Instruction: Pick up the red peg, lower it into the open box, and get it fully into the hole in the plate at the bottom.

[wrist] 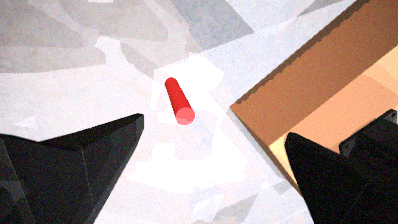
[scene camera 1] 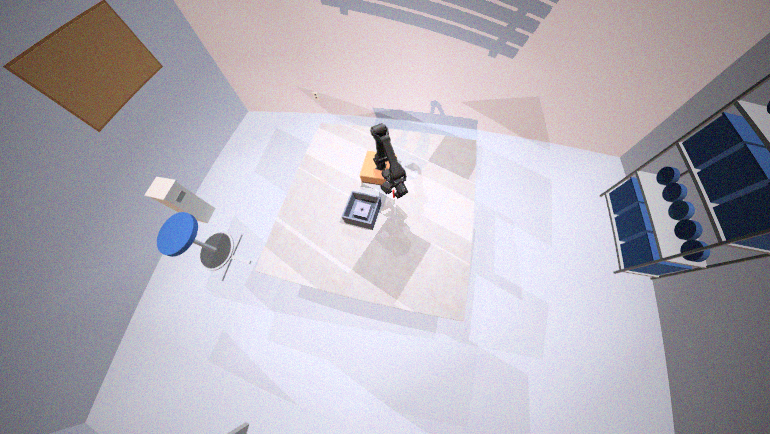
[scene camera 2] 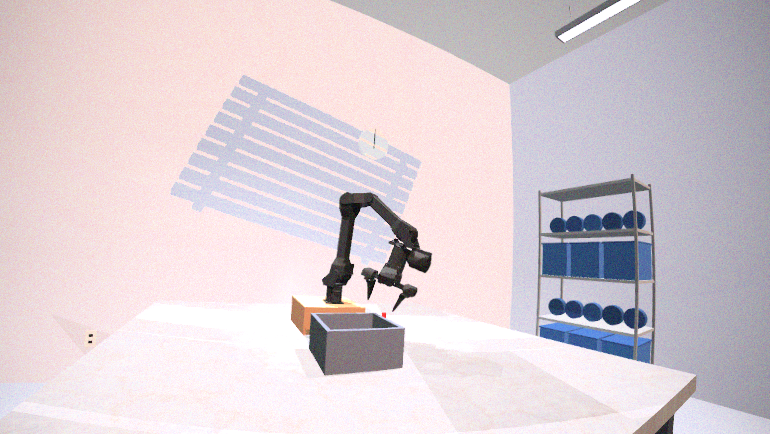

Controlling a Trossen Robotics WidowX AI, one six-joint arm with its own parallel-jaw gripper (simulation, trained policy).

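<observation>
There's a grey box that you can see in scene camera 1 and scene camera 2, but it's out of frame in the wrist view. On the box, (scene camera 2: 342,343) and (scene camera 1: 348,220) are the same spot.
</observation>
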